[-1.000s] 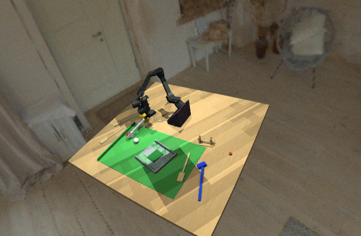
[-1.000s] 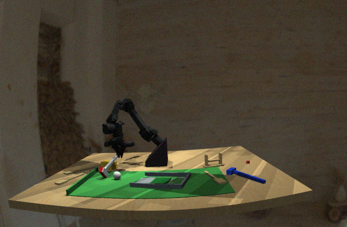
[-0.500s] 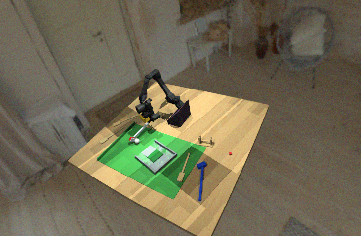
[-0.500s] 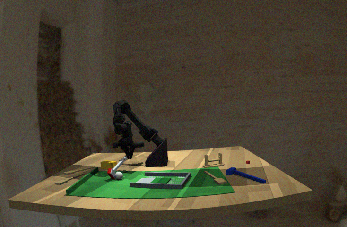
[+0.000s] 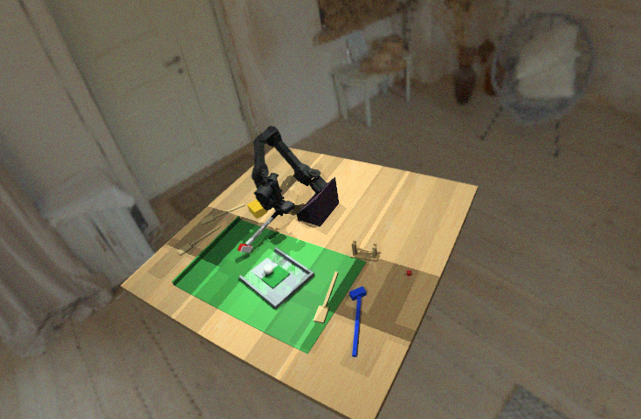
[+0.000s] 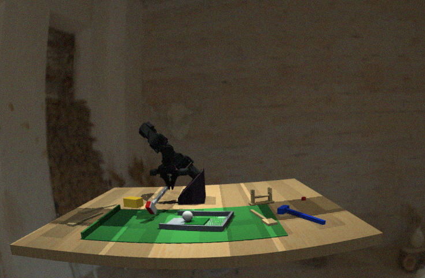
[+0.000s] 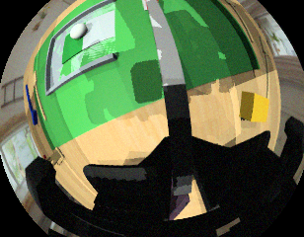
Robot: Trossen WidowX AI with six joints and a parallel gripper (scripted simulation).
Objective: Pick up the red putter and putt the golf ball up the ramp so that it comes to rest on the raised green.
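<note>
My gripper tip is now 12 cm short of the red putter, 1 cm to the left of it and 1 cm above it. From my gripper tip the other things lie so: dark green rail (30 cm ahead, 24 cm to the right, 8 cm below); white golf ball (25 cm ahead, 13 cm to the left, 7 cm below); yellow block (3 cm behind, 22 cm to the right, 7 cm below).
</note>
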